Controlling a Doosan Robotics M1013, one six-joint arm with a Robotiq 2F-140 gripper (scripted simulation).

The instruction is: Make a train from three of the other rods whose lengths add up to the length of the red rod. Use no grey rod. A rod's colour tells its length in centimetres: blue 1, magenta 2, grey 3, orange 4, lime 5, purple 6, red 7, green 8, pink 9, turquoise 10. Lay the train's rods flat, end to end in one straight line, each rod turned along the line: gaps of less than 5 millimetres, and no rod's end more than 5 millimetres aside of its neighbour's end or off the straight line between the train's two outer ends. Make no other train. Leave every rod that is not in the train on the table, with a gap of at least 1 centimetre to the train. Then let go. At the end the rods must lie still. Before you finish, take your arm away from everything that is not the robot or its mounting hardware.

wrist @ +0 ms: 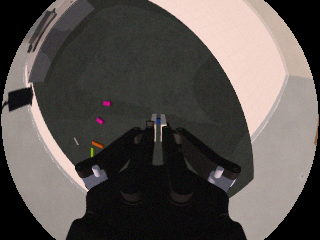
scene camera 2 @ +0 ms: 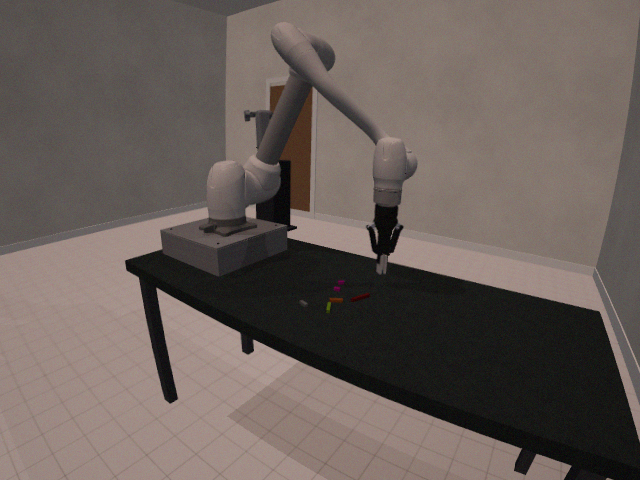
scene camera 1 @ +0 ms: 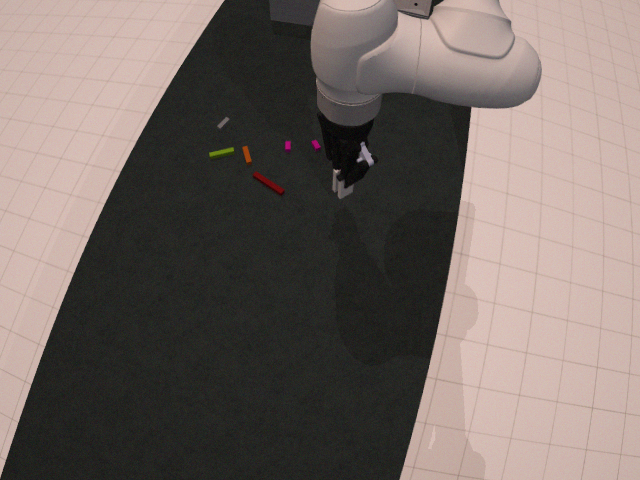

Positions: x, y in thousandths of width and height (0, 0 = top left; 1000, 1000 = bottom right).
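My gripper (scene camera 1: 535, 397), visible also at (scene camera 2: 596, 568) and (wrist: 495, 502).
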